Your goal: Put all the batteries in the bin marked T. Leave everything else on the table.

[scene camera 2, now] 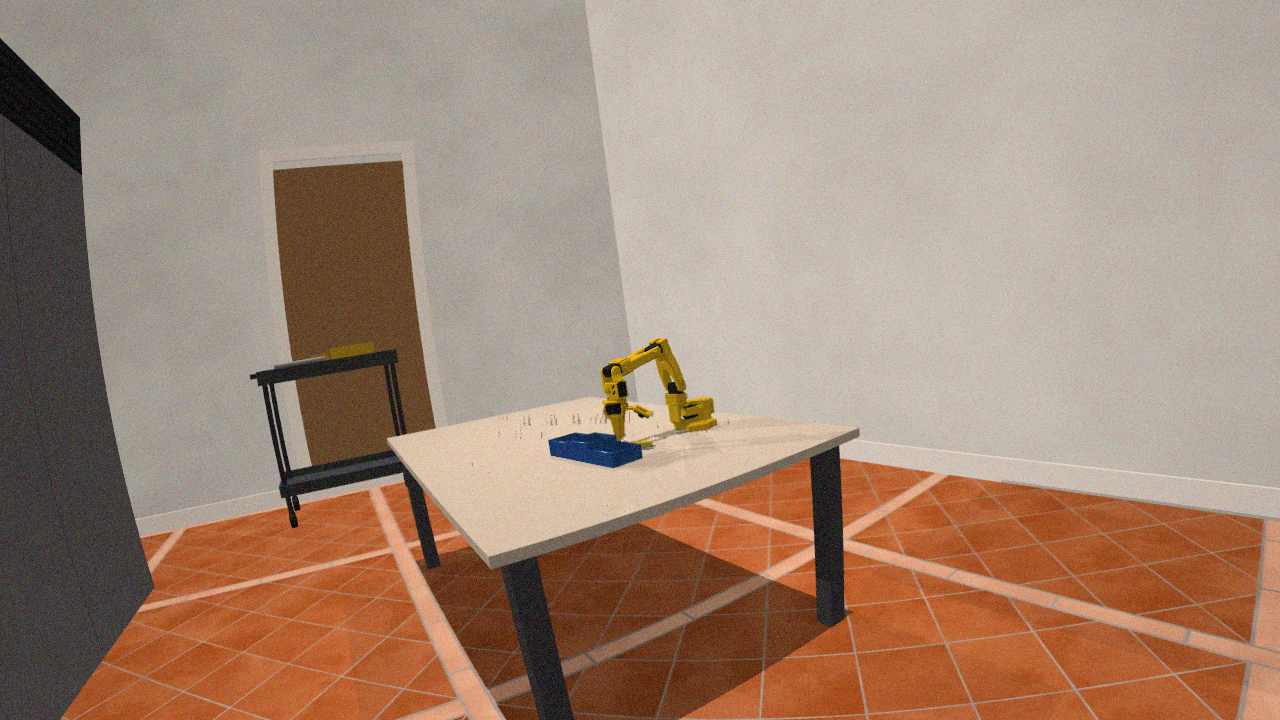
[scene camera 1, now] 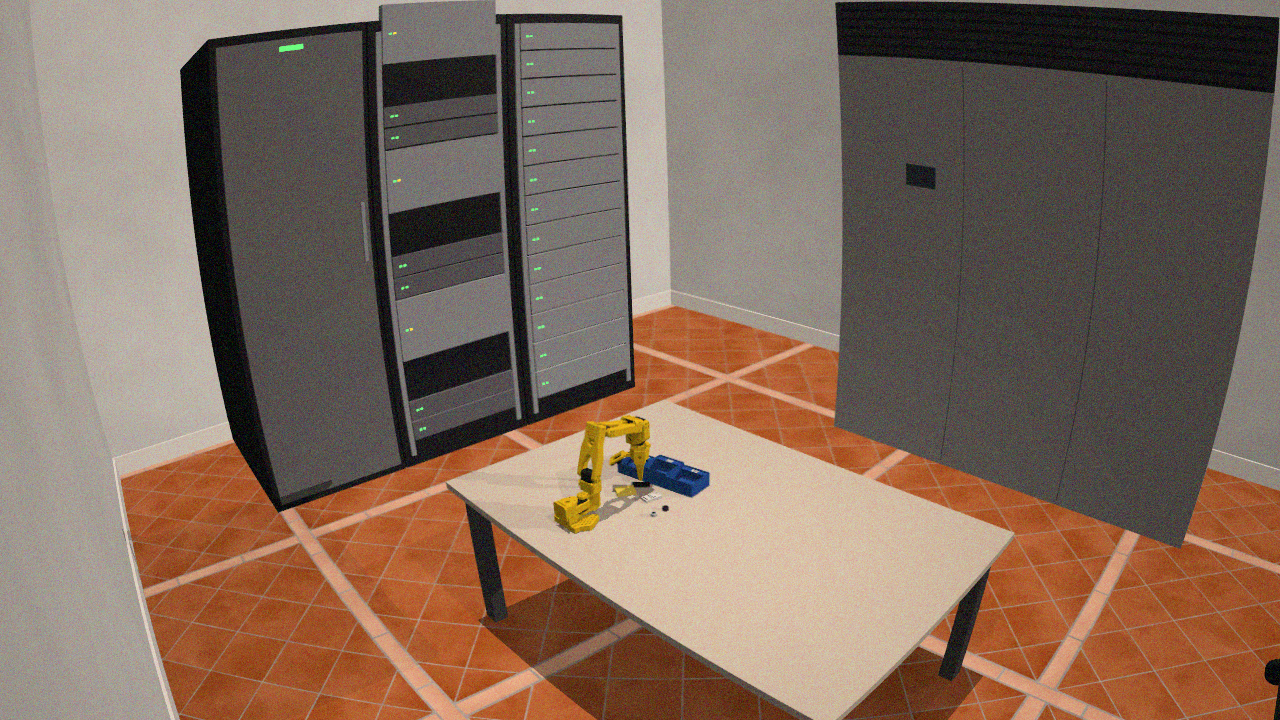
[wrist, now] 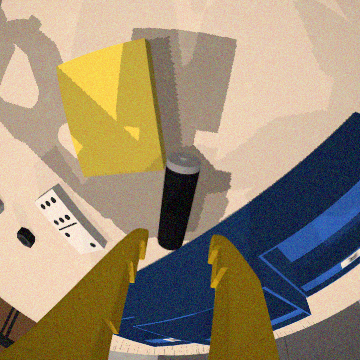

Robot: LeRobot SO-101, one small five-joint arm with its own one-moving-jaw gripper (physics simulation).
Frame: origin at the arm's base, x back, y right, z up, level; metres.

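Seen in the pictures: hand, its tool point: (scene camera 2: 621, 437) (scene camera 1: 640, 478) (wrist: 146, 240); arm's base, origin of its link: (scene camera 2: 689, 428) (scene camera 1: 583, 519).
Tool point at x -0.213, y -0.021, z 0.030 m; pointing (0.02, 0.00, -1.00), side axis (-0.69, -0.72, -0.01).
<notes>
Pixels of each thing's top centre, then the offset from my tool point to it.
- black battery with a grey end, centre of its top: (wrist: 175, 214) (scene camera 1: 640, 482) dx -0.006, dy -0.008, dz -0.016 m
- yellow block, centre of its top: (wrist: 105, 114) (scene camera 2: 641, 441) (scene camera 1: 625, 489) dx +0.045, dy -0.011, dz -0.020 m
- white domino, centre of its top: (wrist: 66, 226) (scene camera 1: 651, 496) dx +0.017, dy +0.062, dz -0.023 m
- small black nut-like piece, centre of its top: (wrist: 23, 240) (scene camera 1: 665, 506) dx +0.032, dy +0.130, dz -0.022 m
- small grey piece, centre of its top: (scene camera 1: 653, 512) dx +0.073, dy +0.130, dz -0.022 m
A black battery with a grey end (wrist: 179, 207) (scene camera 1: 641, 484) lies on the table between the yellow block and the blue bins, its grey end close to the block's corner. My gripper (wrist: 179, 235) (scene camera 1: 629, 470) (scene camera 2: 632, 427) is open and empty, with a V-shaped gap between the jaws. It is above the table, and the battery's dark end shows in the gap past the tips. The joined blue bins (wrist: 310, 180) (scene camera 1: 689, 483) (scene camera 2: 595, 452) stand beside the battery. Their white labels are too small or cut off to read, so I cannot tell which is T.
A yellow block (wrist: 110, 110) (scene camera 1: 623, 490) lies beside the battery. A white domino (wrist: 70, 222) (scene camera 1: 651, 497) lies to the left in the wrist view. A small black nut-like piece (wrist: 26, 237) (scene camera 1: 665, 508) and a small grey piece (scene camera 1: 653, 514) lie beyond it.
</notes>
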